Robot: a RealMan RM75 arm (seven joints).
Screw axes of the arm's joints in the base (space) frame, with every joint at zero. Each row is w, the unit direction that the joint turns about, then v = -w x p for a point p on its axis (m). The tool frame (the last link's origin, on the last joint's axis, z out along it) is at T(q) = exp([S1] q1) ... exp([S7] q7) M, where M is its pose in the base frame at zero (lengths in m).
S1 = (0, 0, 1, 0, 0, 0)
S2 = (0, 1, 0, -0.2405, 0, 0)
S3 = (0, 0, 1, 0, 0, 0)
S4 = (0, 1, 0, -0.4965, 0, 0)
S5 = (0, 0, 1, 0, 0, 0)
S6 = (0, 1, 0, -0.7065, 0, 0)
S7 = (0, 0, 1, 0, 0, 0)
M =
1 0 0 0
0 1 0 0
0 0 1 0.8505
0 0 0 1
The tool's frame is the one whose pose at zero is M.
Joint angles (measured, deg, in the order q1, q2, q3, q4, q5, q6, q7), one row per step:
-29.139 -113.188 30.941 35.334 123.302 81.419 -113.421
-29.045 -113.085 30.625 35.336 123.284 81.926 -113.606
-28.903 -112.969 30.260 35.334 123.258 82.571 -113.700
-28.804 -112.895 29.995 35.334 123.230 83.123 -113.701
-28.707 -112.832 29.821 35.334 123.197 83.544 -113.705
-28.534 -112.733 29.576 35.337 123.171 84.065 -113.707
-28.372 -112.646 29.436 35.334 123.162 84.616 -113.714
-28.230 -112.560 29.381 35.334 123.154 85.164 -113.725
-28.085 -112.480 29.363 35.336 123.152 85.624 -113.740
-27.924 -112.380 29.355 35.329 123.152 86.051 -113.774
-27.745 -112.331 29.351 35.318 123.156 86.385 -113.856
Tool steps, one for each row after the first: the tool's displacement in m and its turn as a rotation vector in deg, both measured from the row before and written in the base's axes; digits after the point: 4 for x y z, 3 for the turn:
-0.0002 -0.0010 0.0012 -0.058 -0.441 0.132
-0.0003 -0.0015 0.0013 -0.087 -0.490 0.055
0.0000 -0.0012 0.0009 -0.105 -0.382 -0.065
-0.0001 -0.0010 0.0007 -0.091 -0.283 -0.040
-0.0005 -0.0015 0.0010 -0.085 -0.330 0.012
-0.0003 -0.0016 0.0007 -0.211 -0.306 -0.046
-0.0001 -0.0015 0.0005 -0.277 -0.268 -0.096
-0.0002 -0.0015 0.0004 -0.255 -0.204 -0.061
-0.0004 -0.0015 0.0005 -0.242 -0.178 -0.012
-0.0006 -0.0015 0.0002 -0.222 -0.193 0.093

